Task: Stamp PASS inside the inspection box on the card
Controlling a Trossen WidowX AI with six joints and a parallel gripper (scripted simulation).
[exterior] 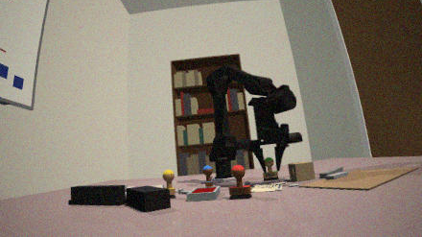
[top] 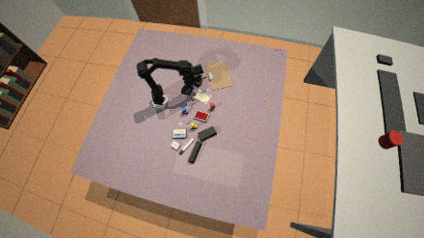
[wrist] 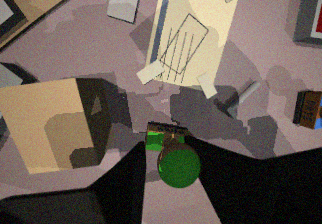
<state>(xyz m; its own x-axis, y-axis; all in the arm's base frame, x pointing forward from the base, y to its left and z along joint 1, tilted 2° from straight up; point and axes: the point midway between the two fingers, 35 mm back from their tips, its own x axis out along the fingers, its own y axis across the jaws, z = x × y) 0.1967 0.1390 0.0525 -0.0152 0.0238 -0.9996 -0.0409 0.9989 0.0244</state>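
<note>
Now: the red ink pad 180 mm to the right of my gripper tip, 130 mm ahead of it and 20 mm below it. The rest, counted from my gripper tip: tan block (80 mm to the left, 30 mm ahead, 10 mm below); green-knobbed stamp (right at my gripper tip); cream card (90 mm ahead, 30 mm to the right, 30 mm below).
</note>
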